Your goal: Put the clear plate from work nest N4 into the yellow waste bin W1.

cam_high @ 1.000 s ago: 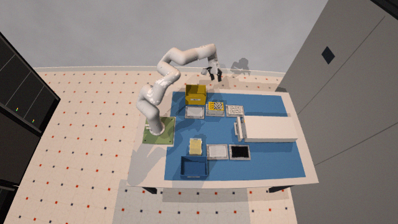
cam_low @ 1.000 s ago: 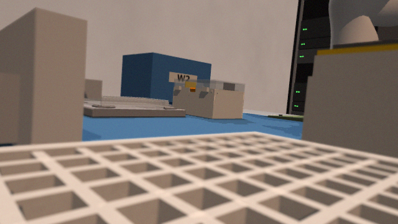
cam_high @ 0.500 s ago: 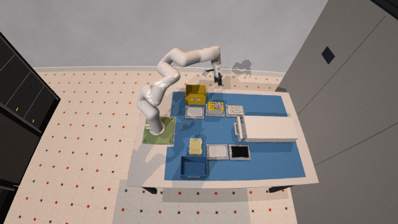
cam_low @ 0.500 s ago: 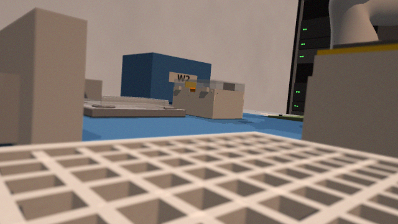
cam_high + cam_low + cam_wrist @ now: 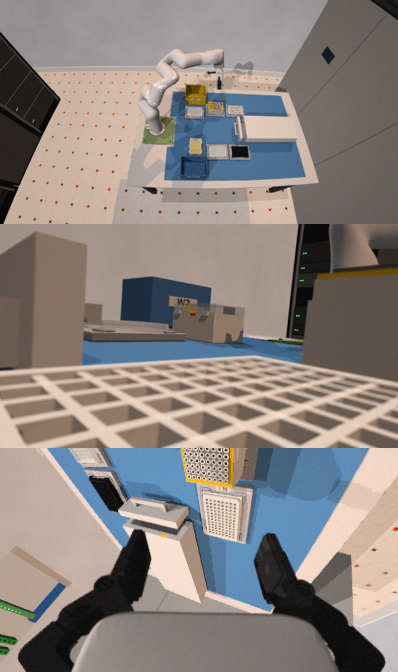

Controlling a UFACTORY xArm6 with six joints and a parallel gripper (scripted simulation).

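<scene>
The clear plate lies 450 mm to the right of my hand, 220 mm below it and 20 mm behind it. The rest, counted from my hand: white plate: 220 mm below, 170 mm ahead, 80 mm to the right; cooler drawer: 270 mm to the right, 270 mm ahead, 220 mm below; yellow waste bin W1: 200 mm below, 180 mm behind, 60 mm to the left.
</scene>
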